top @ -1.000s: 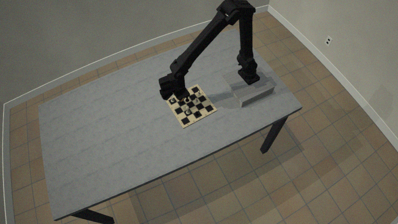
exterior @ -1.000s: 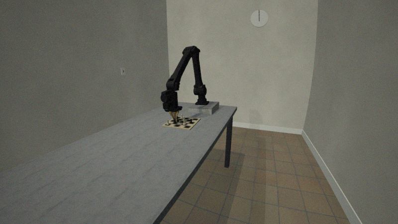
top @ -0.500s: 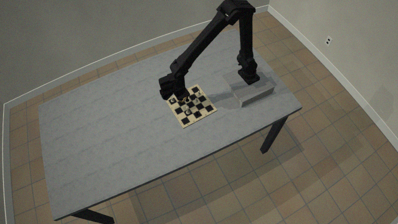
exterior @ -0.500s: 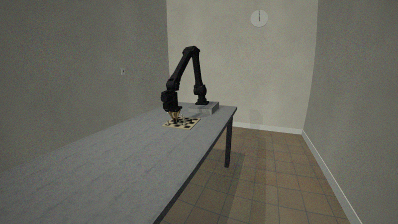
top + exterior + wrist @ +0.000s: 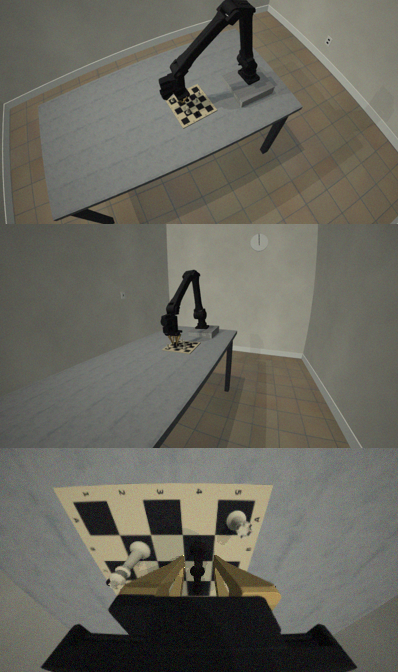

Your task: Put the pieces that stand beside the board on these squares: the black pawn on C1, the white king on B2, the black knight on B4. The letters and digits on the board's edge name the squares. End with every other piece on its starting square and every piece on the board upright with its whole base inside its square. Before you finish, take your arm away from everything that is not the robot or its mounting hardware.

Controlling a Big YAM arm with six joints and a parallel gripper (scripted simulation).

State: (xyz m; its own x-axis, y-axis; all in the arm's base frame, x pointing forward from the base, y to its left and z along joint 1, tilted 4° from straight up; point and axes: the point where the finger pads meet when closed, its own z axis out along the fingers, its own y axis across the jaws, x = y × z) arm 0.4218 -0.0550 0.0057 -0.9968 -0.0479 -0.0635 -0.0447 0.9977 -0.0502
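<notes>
Right now the black chess piece is 30 mm behind my hand and 10 mm below it. Also, from my hand: chessboard 40 mm to the left, 40 mm behind, 30 mm below; then white king 70 mm to the left; then black pawn 110 mm to the left, 40 mm behind, 20 mm below.
</notes>
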